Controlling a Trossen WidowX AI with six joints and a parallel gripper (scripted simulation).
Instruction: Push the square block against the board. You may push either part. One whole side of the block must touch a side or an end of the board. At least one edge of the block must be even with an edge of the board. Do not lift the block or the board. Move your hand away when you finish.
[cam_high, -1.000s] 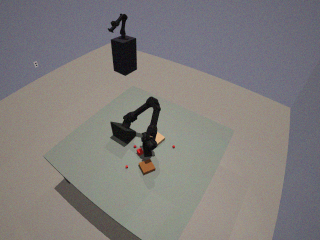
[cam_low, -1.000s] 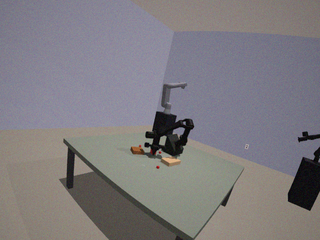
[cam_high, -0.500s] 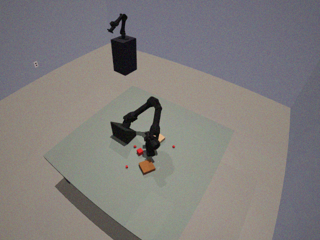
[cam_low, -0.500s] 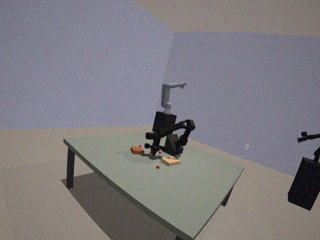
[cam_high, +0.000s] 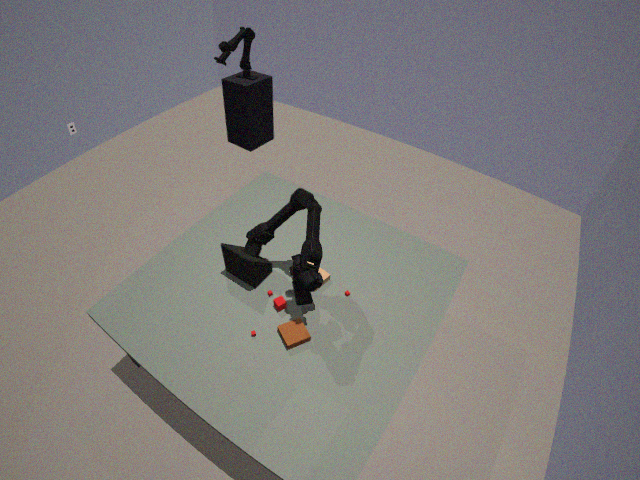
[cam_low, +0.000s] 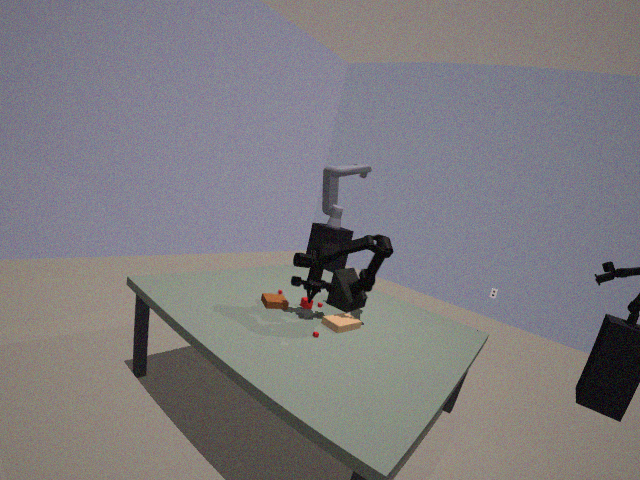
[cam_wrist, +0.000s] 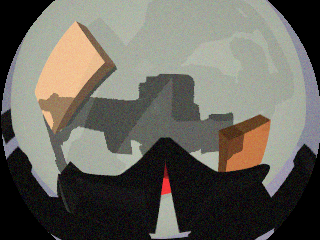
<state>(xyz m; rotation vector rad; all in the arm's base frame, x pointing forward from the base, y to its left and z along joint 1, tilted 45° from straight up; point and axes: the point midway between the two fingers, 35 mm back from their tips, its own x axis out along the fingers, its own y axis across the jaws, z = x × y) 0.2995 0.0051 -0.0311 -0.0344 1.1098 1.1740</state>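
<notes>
Right now the red cube is 6 cm behind my gripper tip, 6 cm to the right of it and 3 cm below it. The rest, counted from my gripper tip: tan board 6 cm behind, 15 cm to the left, 4 cm below; square block 7 cm ahead, 13 cm to the right, 4 cm below.
</notes>
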